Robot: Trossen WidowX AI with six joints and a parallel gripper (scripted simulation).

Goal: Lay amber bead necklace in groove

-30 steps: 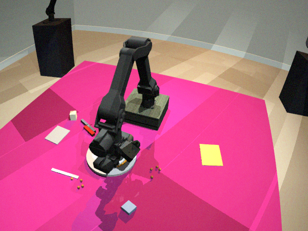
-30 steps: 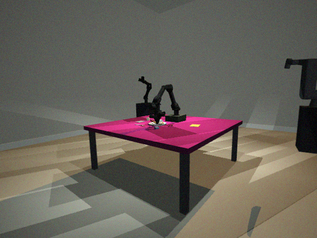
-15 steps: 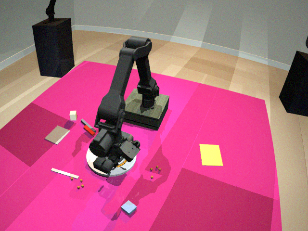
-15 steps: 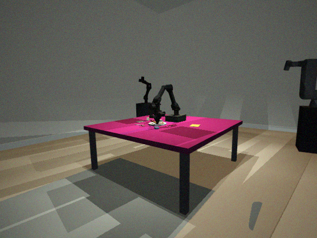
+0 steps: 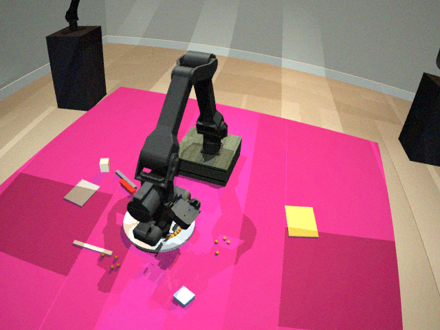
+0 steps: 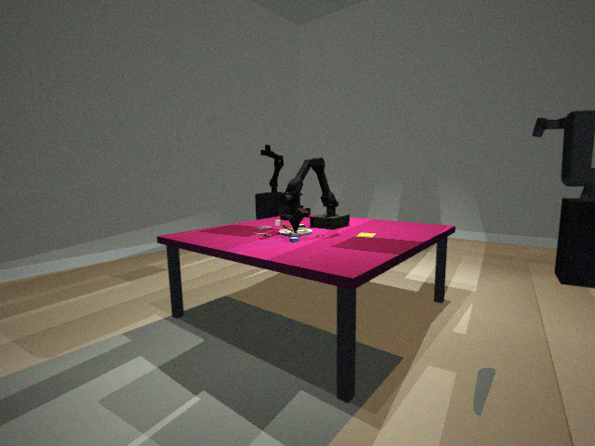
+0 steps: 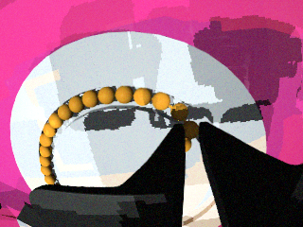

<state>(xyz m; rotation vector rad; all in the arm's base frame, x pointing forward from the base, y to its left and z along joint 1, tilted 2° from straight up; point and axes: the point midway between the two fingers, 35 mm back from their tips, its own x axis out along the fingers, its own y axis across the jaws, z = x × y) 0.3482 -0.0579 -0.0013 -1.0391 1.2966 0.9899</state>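
Now: the round bead board 50 mm behind my gripper tip, 30 mm to the right of it and 10 mm below it. From my gripper tip the other things lie so: white block: 210 mm behind, 90 mm to the right, 10 mm below; blue block: 160 mm ahead, 90 mm to the left, 10 mm below; white strip: 80 mm ahead, 180 mm to the right, 20 mm below.
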